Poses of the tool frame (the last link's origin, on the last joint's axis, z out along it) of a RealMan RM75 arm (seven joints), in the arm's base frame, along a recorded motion.
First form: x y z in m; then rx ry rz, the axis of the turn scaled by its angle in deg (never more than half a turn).
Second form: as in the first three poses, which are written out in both.
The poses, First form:
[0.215 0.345 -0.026 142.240 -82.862 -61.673]
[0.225 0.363 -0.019 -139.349 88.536 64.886]
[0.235 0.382 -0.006 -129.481 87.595 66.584]
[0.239 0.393 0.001 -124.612 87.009 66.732]
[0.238 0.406 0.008 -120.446 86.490 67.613]
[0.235 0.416 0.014 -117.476 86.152 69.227]
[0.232 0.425 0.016 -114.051 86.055 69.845]
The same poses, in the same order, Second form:
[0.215 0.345 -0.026 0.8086 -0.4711 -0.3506 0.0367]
[0.225 0.363 -0.019 -0.7854 0.4990 0.3657 0.0228]
[0.235 0.382 -0.006 -0.7591 0.5135 0.3903 0.0879]
[0.239 0.393 0.001 -0.7451 0.5203 0.3990 0.1220]
[0.238 0.406 0.008 -0.7309 0.5249 0.4103 0.1481]
[0.235 0.416 0.014 -0.7187 0.5270 0.4235 0.1625]
[0.232 0.425 0.016 -0.7052 0.5321 0.4319 0.1820]

